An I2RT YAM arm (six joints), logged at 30 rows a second.
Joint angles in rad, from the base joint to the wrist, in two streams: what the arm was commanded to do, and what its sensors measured. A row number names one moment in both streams.
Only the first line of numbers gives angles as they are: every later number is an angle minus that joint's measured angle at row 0.
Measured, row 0:
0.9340, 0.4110, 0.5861, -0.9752, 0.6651, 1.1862
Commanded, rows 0 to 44:
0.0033, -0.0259, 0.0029, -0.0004, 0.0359, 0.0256
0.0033, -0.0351, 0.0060, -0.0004, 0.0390, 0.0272
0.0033, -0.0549, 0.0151, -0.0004, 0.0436, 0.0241
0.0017, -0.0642, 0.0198, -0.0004, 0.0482, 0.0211
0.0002, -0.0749, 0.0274, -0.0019, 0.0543, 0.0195
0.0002, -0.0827, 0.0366, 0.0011, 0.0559, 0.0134
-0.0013, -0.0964, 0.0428, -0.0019, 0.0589, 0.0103
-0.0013, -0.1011, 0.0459, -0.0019, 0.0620, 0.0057
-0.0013, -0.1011, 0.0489, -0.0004, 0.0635, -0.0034
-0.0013, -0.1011, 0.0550, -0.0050, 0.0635, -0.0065
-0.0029, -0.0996, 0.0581, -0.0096, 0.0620, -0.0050
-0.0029, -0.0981, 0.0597, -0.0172, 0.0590, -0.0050
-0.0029, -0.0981, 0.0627, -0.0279, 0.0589, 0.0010
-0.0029, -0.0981, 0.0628, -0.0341, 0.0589, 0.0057
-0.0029, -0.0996, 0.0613, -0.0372, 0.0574, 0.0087
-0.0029, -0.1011, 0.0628, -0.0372, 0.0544, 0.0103
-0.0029, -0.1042, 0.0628, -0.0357, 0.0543, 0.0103
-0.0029, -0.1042, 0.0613, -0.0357, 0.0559, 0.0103
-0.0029, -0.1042, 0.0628, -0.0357, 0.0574, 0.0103
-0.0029, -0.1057, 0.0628, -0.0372, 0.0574, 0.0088
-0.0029, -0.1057, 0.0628, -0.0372, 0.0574, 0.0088
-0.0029, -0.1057, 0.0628, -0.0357, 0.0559, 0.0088
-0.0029, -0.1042, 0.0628, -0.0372, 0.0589, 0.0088
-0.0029, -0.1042, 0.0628, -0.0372, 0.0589, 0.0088
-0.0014, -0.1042, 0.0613, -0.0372, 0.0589, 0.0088
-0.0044, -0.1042, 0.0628, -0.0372, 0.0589, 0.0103
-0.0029, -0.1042, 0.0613, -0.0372, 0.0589, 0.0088
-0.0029, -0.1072, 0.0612, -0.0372, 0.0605, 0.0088
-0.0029, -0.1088, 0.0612, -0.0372, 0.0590, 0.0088
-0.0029, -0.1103, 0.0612, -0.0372, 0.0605, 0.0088
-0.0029, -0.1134, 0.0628, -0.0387, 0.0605, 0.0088
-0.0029, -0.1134, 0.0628, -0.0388, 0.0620, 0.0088
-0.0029, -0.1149, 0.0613, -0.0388, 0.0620, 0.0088
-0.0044, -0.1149, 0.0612, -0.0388, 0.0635, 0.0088
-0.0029, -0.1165, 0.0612, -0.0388, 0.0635, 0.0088
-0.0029, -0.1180, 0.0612, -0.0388, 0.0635, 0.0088
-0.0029, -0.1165, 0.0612, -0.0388, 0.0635, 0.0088
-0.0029, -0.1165, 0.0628, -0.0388, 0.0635, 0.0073
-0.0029, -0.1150, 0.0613, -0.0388, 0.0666, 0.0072
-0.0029, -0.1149, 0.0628, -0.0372, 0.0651, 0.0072
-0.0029, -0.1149, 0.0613, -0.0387, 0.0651, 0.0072
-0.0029, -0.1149, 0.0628, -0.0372, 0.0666, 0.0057
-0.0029, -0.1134, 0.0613, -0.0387, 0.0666, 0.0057
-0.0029, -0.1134, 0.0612, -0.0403, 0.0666, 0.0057
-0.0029, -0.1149, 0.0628, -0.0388, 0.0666, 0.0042
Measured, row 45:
-0.0015, -0.1041, 0.0294, -0.0317, 0.0202, -0.0084
